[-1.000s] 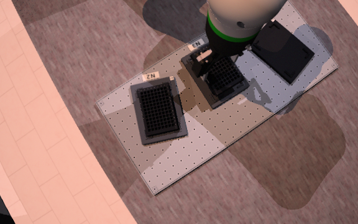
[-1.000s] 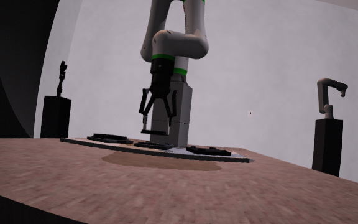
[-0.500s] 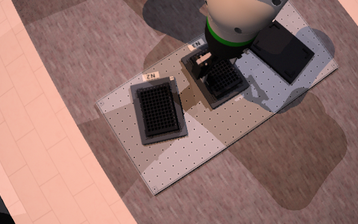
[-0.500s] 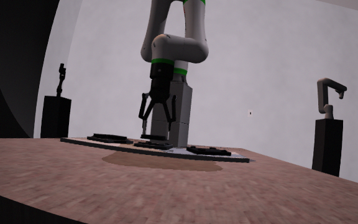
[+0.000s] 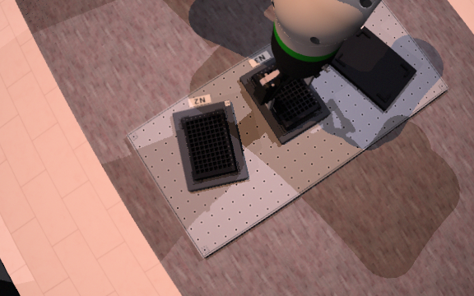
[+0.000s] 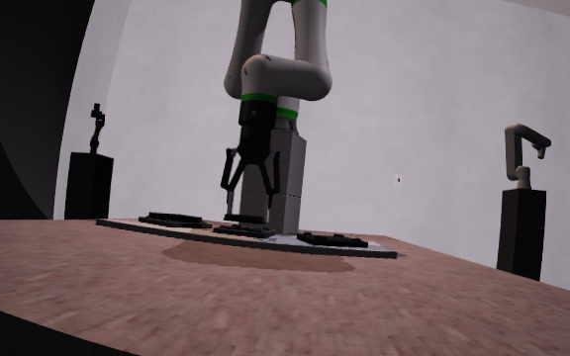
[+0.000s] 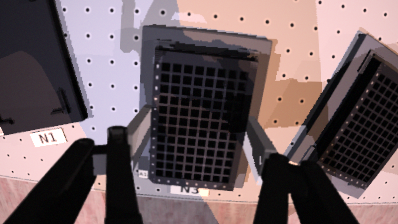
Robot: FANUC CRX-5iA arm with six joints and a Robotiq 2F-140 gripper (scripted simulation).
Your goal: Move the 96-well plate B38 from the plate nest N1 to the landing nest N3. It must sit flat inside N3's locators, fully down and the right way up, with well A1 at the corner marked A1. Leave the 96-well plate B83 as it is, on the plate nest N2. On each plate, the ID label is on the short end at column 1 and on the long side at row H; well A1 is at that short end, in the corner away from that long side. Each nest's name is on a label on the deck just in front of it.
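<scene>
Right now the landing nest N3 is 5 cm below my hand. From my hand the other things lie so: A1 mark (7 cm behind, 6 cm to the left, 5 cm below); N2 label (15 cm to the right, 9 cm behind, 6 cm below); N3 label (10 cm behind, 6 cm below).
</scene>
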